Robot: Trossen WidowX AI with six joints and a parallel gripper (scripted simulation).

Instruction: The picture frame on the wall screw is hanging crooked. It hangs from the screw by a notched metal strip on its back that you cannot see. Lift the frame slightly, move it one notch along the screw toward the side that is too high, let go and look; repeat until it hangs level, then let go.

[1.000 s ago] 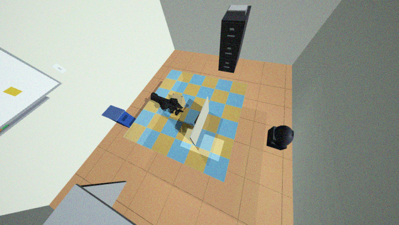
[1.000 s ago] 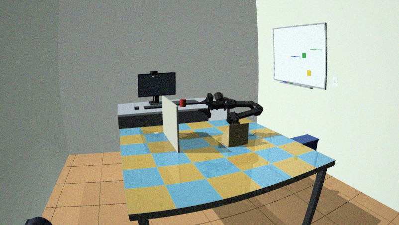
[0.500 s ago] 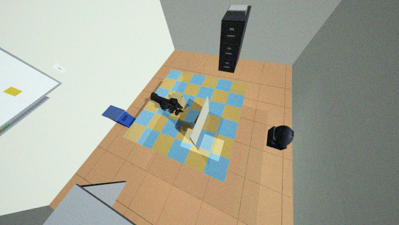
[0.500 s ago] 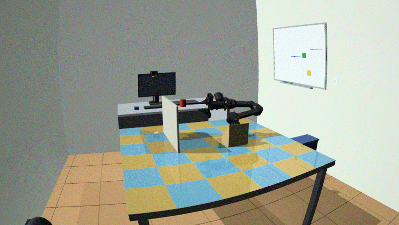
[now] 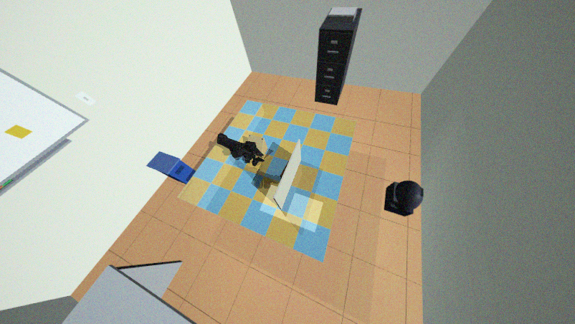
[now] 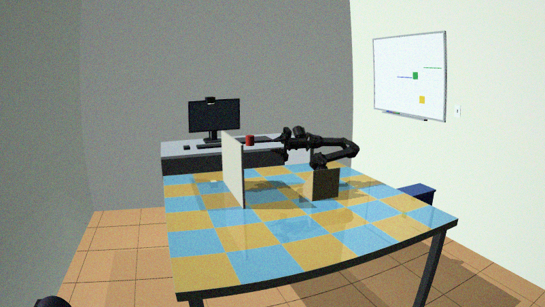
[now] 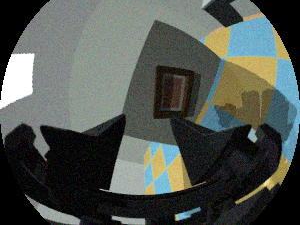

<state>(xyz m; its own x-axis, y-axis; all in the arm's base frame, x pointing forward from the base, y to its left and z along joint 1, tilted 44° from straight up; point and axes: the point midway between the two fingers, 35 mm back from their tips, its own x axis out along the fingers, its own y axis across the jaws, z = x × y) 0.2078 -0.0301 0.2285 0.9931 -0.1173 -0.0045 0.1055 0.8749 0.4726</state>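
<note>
Right now my gripper tip is 190 mm short of the picture frame, 90 mm above it and 40 mm to the left of it. Also, from my gripper tip: wall panel (200 mm ahead, 100 mm below, 40 mm to the right).
</note>
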